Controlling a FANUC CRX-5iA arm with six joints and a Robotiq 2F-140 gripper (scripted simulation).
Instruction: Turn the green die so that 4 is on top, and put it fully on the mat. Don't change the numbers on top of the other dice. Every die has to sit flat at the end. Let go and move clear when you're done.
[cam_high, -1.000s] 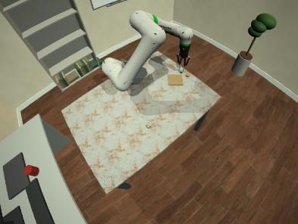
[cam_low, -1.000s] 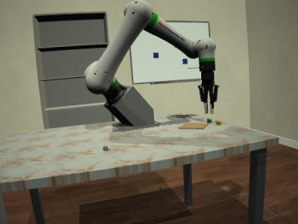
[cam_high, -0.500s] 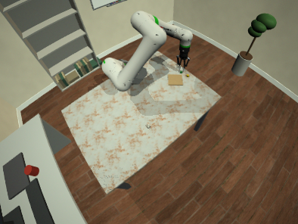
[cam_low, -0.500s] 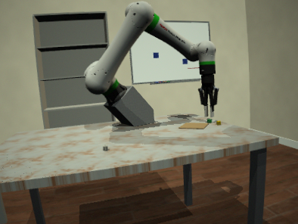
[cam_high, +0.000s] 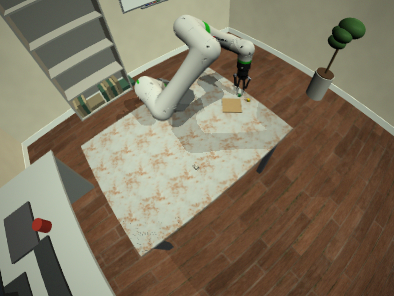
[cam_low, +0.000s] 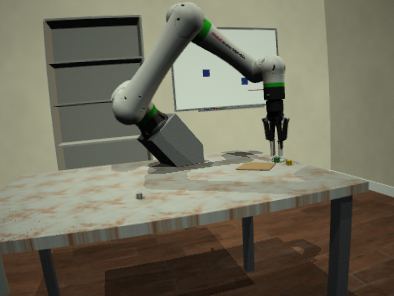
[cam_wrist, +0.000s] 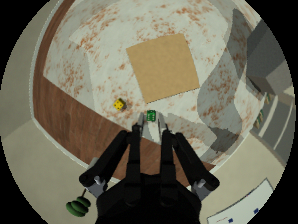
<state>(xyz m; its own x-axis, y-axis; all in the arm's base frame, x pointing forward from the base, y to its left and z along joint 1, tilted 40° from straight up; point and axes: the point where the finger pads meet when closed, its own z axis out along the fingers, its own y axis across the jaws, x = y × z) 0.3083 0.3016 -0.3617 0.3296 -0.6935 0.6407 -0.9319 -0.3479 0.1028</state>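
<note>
Right now my hand is 5 cm above the green die. Also, from my hand: tan mat 1 cm ahead, 12 cm to the right, 6 cm below; grey die 16 cm ahead, 66 cm to the right, 5 cm below; yellow die 8 cm ahead, 5 cm below.
</note>
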